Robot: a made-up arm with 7 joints. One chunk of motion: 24 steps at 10 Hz.
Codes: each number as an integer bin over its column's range. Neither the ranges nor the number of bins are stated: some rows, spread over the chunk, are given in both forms.
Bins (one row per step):
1: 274 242 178 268 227 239 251
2: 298 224 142 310 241 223 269
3: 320 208 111 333 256 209 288
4: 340 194 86 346 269 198 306
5: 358 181 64 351 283 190 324
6: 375 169 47 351 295 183 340
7: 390 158 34 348 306 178 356
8: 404 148 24 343 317 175 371
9: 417 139 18 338 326 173 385
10: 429 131 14 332 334 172 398
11: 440 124 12 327 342 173 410
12: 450 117 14 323 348 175 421
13: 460 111 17 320 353 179 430
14: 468 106 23 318 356 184 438
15: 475 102 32 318 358 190 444
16: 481 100 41 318 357 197 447
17: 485 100 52 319 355 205 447
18: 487 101 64 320 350 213 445
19: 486 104 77 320 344 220 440
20: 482 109 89 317 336 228 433
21: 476 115 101 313 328 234 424
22: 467 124 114 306 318 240 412
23: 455 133 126 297 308 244 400
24: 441 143 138 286 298 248 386
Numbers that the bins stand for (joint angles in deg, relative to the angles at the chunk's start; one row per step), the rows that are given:
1: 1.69 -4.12 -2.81 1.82 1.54 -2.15 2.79
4: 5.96 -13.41 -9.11 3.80 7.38 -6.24 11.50
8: 10.09 -22.33 -13.36 3.73 14.05 -8.53 21.81
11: 12.41 -26.98 -14.18 3.32 17.52 -8.73 27.99
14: 14.22 -30.46 -13.42 3.09 19.46 -7.64 32.43
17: 15.32 -31.63 -11.44 3.12 19.32 -5.54 33.86
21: 14.74 -28.72 -8.08 2.96 15.57 -2.65 30.21
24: 12.48 -23.30 -5.55 2.28 11.41 -1.25 24.19
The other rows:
2: 3.24 -7.60 -5.27 2.89 3.49 -3.74 5.64
3: 4.67 -10.70 -7.40 3.47 5.57 -5.14 8.65
5: 7.12 -15.93 -10.62 3.93 9.32 -7.04 14.36
6: 8.22 -18.26 -11.78 3.93 10.99 -7.74 16.89
7: 9.19 -20.39 -12.67 3.85 12.52 -8.23 19.43
9: 10.93 -24.07 -13.77 3.60 15.30 -8.73 24.03
10: 11.70 -25.62 -14.04 3.45 16.41 -8.83 26.09
12: 13.06 -28.33 -14.04 3.22 18.35 -8.53 29.73
13: 13.71 -29.50 -13.84 3.14 19.05 -8.14 31.16
15: 14.68 -31.24 -12.81 3.09 19.74 -7.04 33.38
16: 15.06 -31.63 -12.19 3.09 19.60 -6.34 33.86
18: 15.45 -31.43 -10.62 3.14 18.63 -4.74 33.54
19: 15.39 -30.85 -9.73 3.14 17.80 -4.04 32.75
20: 15.13 -29.88 -8.90 3.06 16.68 -3.24 31.64
22: 14.16 -26.98 -7.19 2.78 14.18 -2.05 28.31
23: 13.38 -25.23 -6.37 2.56 12.79 -1.65 26.41

